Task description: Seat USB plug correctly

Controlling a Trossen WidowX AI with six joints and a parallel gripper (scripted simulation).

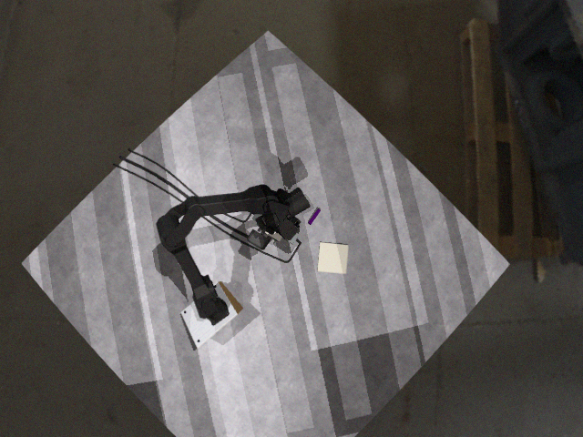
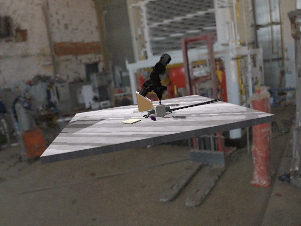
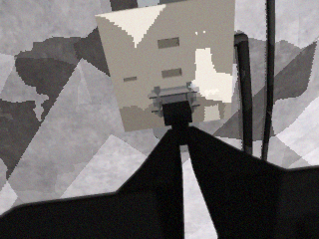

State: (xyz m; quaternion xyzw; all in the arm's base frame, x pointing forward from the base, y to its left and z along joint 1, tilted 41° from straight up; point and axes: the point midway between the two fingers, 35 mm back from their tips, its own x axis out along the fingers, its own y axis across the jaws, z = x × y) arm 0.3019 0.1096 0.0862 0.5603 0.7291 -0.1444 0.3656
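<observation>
The dark USB plug is 20 mm below my gripper tip. From my gripper tip the other things lie so: small purple block 140 mm ahead, 100 mm below, 70 mm to the right; then cream flat pad 220 mm to the right, 110 mm below, 110 mm ahead.
</observation>
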